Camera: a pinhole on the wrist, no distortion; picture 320 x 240 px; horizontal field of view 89.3 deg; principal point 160.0 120.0 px. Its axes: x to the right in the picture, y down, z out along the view. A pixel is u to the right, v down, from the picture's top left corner.
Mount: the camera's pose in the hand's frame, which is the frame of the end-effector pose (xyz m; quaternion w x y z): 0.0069 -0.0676 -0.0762 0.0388 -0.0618 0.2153 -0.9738
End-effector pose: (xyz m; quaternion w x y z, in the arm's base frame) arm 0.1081 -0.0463 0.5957 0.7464 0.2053 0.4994 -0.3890
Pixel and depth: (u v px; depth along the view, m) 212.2 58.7 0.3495
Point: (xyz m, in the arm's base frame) 0.1928 -0.2993 0.7890
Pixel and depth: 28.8 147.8 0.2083
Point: 0.0618 -0.2812 0.4575
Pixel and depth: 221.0 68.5 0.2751
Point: 0.1352 -0.2446 0.7526
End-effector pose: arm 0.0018 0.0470 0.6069 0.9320 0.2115 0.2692 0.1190
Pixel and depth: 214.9 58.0 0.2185
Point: 0.0683 -0.1001 0.7091
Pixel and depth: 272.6 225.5 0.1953
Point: -0.0134 -0.2492 0.5680
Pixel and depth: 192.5 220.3 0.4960
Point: 0.1934 -0.5335 0.5450
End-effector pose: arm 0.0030 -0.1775 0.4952 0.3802 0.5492 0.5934 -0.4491
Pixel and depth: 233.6 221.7 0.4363
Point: -0.5068 -0.4199 0.5965
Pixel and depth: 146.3 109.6 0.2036
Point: -0.1447 -0.2660 0.4288
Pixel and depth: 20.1 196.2 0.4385
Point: -0.4483 -0.2167 0.0554
